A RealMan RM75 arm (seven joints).
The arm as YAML. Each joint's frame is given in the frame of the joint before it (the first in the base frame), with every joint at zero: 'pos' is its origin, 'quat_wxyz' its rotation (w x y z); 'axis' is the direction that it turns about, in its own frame. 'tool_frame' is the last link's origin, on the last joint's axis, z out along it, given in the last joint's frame.
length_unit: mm
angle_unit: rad
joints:
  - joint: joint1
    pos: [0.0, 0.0, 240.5]
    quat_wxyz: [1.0, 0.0, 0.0, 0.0]
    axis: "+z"
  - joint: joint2
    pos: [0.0, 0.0, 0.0]
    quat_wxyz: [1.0, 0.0, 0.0, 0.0]
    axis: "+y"
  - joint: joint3
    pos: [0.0, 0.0, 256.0]
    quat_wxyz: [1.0, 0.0, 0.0, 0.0]
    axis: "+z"
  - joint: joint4
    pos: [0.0, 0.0, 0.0]
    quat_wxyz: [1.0, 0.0, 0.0, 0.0]
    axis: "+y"
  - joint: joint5
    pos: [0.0, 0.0, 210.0]
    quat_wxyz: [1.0, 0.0, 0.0, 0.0]
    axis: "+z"
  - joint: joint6
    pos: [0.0, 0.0, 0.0]
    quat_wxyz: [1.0, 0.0, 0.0, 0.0]
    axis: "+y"
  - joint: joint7
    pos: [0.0, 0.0, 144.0]
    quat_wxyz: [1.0, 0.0, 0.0, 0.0]
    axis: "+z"
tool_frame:
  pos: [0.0, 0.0, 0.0]
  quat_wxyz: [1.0, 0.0, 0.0, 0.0]
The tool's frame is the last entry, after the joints.
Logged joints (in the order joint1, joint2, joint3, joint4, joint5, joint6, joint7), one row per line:
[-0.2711, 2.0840, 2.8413, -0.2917, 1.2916, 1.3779, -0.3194]
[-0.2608, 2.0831, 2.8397, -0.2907, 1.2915, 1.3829, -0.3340]
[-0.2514, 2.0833, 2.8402, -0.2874, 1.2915, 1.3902, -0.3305]
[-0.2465, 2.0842, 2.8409, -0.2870, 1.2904, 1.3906, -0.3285]
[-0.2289, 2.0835, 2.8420, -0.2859, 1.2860, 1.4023, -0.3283]
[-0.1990, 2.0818, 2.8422, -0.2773, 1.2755, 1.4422, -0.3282]
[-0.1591, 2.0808, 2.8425, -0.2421, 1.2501, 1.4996, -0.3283]
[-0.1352, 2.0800, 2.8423, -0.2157, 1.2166, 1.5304, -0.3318]
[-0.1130, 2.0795, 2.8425, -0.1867, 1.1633, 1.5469, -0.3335]
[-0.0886, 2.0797, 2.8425, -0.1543, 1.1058, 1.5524, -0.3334]
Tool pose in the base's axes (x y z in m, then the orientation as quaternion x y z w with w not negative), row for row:
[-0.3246, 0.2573, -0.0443, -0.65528, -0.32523, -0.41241, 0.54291]
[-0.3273, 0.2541, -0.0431, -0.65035, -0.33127, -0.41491, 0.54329]
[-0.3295, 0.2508, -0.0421, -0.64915, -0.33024, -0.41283, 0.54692]
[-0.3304, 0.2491, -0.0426, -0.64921, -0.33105, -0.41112, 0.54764]
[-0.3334, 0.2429, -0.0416, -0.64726, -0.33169, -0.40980, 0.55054]
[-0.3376, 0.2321, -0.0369, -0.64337, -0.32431, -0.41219, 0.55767]
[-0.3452, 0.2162, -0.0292, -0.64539, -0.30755, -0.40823, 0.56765]
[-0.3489, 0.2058, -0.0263, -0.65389, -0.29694, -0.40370, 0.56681]
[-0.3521, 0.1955, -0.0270, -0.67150, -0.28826, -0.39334, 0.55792]
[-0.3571, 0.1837, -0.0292, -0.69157, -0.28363, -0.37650, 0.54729]
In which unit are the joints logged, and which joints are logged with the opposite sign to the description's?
The joints are logged in radians. Opposite sign: joint2, joint4, joint5.
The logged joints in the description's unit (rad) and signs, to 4 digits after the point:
[-0.2711, -2.0840, 2.8413, 0.2917, -1.2916, 1.3779, -0.3194]
[-0.2608, -2.0831, 2.8397, 0.2907, -1.2915, 1.3829, -0.3340]
[-0.2514, -2.0833, 2.8402, 0.2874, -1.2915, 1.3902, -0.3305]
[-0.2465, -2.0842, 2.8409, 0.2870, -1.2904, 1.3906, -0.3285]
[-0.2289, -2.0835, 2.8420, 0.2859, -1.2860, 1.4023, -0.3283]
[-0.1990, -2.0818, 2.8422, 0.2773, -1.2755, 1.4422, -0.3282]
[-0.1591, -2.0808, 2.8425, 0.2421, -1.2501, 1.4996, -0.3283]
[-0.1352, -2.0800, 2.8423, 0.2157, -1.2166, 1.5304, -0.3318]
[-0.1130, -2.0795, 2.8425, 0.1867, -1.1633, 1.5469, -0.3335]
[-0.0886, -2.0797, 2.8425, 0.1543, -1.1058, 1.5524, -0.3334]

